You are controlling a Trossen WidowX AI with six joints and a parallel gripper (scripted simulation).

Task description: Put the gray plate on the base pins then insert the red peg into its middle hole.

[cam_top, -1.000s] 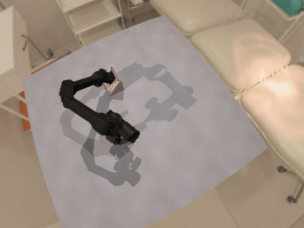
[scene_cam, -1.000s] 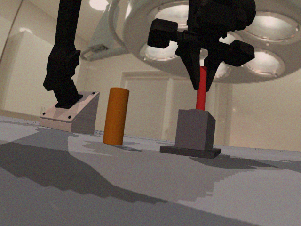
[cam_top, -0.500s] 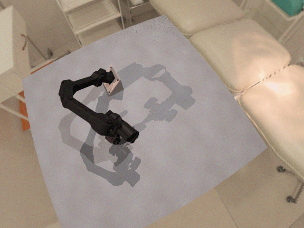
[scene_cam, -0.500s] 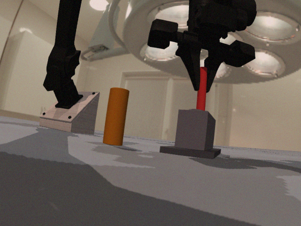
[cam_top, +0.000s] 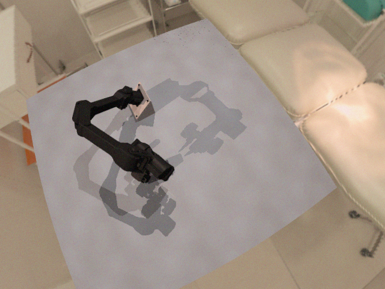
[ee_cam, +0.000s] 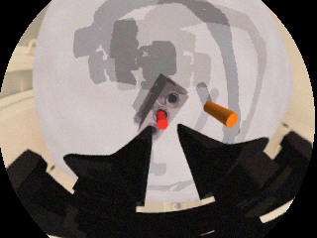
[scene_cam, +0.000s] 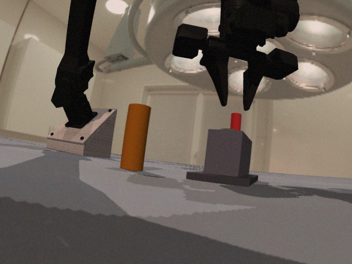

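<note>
Right now the red peg is 5 cm below my gripper tip. Round my gripper tip: orange cylinder (11 cm behind, 6 cm to the right, 6 cm below); then gray plate (5 cm below); then dark base (9 cm below).
</note>
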